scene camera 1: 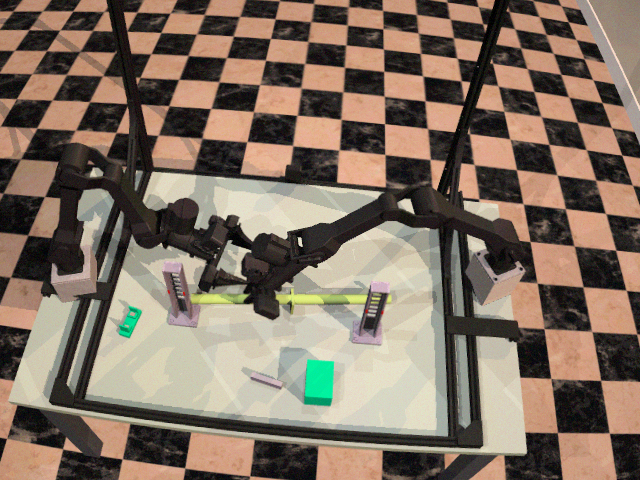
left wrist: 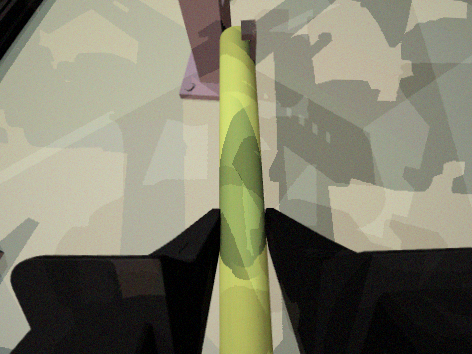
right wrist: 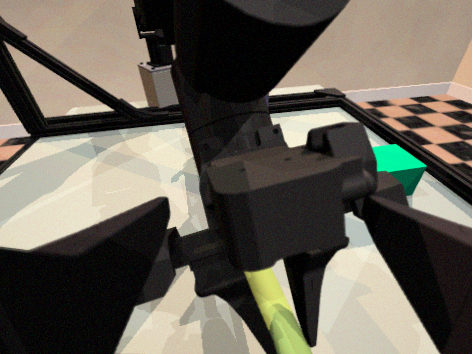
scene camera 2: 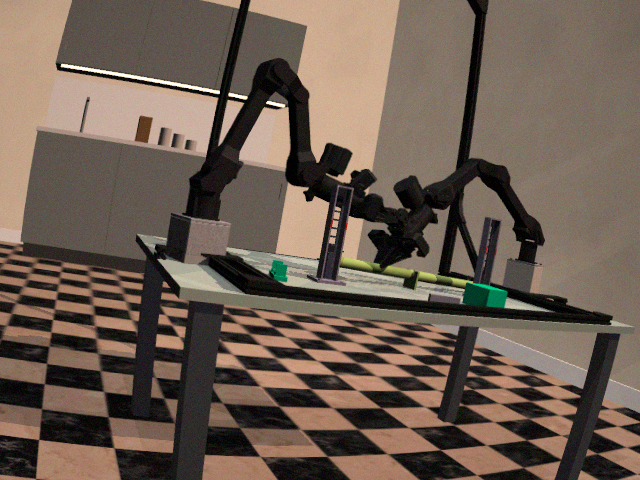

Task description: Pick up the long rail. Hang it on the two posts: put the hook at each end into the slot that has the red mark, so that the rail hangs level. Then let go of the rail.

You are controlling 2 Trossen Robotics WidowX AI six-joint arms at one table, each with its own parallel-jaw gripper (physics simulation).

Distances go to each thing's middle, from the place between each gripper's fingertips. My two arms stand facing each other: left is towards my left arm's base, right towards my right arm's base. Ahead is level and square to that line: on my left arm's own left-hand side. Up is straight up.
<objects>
My right gripper is now 12 cm above the long yellow-green rail (scene camera 1: 291, 298), 9 cm to the right of it and 1 cm short of it. Round my right hand: green block (scene camera 1: 319, 375): 23 cm ahead, 15 cm to the left, 13 cm below.
My left gripper is now 12 cm to the right of the long yellow-green rail and 1 cm above it. Round my left hand: green block 21 cm ahead, 17 cm to the left, 2 cm below.
</objects>
